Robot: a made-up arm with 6 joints. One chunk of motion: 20 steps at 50 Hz.
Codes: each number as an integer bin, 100 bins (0 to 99) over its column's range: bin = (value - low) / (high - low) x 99, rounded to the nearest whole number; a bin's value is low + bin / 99 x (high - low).
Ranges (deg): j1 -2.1..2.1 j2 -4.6..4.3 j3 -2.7..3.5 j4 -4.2..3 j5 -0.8..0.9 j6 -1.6..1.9
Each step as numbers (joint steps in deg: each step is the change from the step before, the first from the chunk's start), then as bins.
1 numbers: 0.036 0.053 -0.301 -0.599 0.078 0.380
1 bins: 50 52 38 50 51 56
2 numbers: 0.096 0.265 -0.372 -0.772 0.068 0.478
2 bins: 52 54 37 47 51 59
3 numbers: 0.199 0.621 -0.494 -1.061 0.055 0.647
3 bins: 54 58 35 43 50 64
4 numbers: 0.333 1.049 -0.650 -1.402 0.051 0.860
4 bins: 57 63 33 38 50 70
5 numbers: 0.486 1.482 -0.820 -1.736 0.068 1.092
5 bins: 61 68 30 34 51 76
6 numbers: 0.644 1.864 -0.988 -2.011 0.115 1.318
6 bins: 65 72 27 30 53 83
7 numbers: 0.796 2.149 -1.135 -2.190 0.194 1.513
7 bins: 68 75 25 28 58 88
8 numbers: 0.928 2.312 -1.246 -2.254 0.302 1.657
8 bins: 71 77 23 27 64 92
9 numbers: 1.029 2.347 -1.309 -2.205 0.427 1.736
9 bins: 74 77 22 27 71 94
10 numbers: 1.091 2.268 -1.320 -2.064 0.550 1.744
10 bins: 75 76 22 29 79 95
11 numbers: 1.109 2.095 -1.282 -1.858 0.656 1.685
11 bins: 76 74 23 32 85 93
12 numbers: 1.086 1.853 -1.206 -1.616 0.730 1.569
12 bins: 75 72 24 36 89 90
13 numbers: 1.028 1.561 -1.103 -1.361 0.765 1.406
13 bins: 74 69 26 39 91 85
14 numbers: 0.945 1.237 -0.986 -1.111 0.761 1.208
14 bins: 72 65 27 42 91 79
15 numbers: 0.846 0.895 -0.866 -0.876 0.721 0.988
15 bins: 69 61 29 46 89 73
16 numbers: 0.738 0.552 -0.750 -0.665 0.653 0.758
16 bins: 67 57 31 49 85 67
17 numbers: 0.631 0.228 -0.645 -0.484 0.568 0.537
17 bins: 64 54 33 51 80 60
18 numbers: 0.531 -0.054 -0.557 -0.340 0.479 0.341
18 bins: 62 51 34 53 74 55
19 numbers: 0.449 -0.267 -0.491 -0.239 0.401 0.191
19 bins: 60 48 35 54 70 51
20 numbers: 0.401 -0.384 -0.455 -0.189 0.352 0.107
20 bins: 59 47 36 55 67 48
